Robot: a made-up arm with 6 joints. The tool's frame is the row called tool.
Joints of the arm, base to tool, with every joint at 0 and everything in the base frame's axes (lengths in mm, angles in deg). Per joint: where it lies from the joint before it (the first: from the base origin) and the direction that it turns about. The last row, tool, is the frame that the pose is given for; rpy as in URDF.
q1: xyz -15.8 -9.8 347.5 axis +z
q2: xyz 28.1 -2.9 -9.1 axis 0.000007 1 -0.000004
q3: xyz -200.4 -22.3 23.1 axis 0.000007 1 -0.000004
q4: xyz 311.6 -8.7 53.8 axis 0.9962 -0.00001 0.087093
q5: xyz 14.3 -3.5 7.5 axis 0.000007 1 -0.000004
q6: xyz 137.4 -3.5 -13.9 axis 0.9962 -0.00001 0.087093
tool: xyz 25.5 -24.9 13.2 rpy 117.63 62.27 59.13
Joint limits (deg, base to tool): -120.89..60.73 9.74..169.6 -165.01..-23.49 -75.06..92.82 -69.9..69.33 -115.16..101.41
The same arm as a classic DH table. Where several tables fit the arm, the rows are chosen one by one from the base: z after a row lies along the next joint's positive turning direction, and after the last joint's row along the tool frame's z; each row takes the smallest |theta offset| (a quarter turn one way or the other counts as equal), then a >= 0, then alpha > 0; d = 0 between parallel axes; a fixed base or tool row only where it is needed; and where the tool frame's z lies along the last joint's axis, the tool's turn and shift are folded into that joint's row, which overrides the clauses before.
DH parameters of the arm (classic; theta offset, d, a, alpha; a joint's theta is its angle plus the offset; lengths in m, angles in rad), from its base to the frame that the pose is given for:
base (fixed): 0.5552 0.0000 -0.0186 0.0000
q1: -0.5552 0.3384 0.0281 -1.5708
q2: 0.1148 0.0000 -0.2017 0.0000
q3: 1.3688 -0.0339 -0.0265 1.5708
q4: 0.0000 0.3300 -0.0062 -1.5708
q5: 0.0000 -0.0070 0.0258 1.5708
q6: 0.3149 0.1496 -0.0181 1.0134
tool (fixed): 0.1906 0.0239 0.0000 0.0000
Joint limits (rad, base to tool): -2.1099..1.0599 0.1700..2.9601 -2.8800..-0.4100 -1.3100..1.6200 -1.2200..1.2100 -2.0099..1.7699

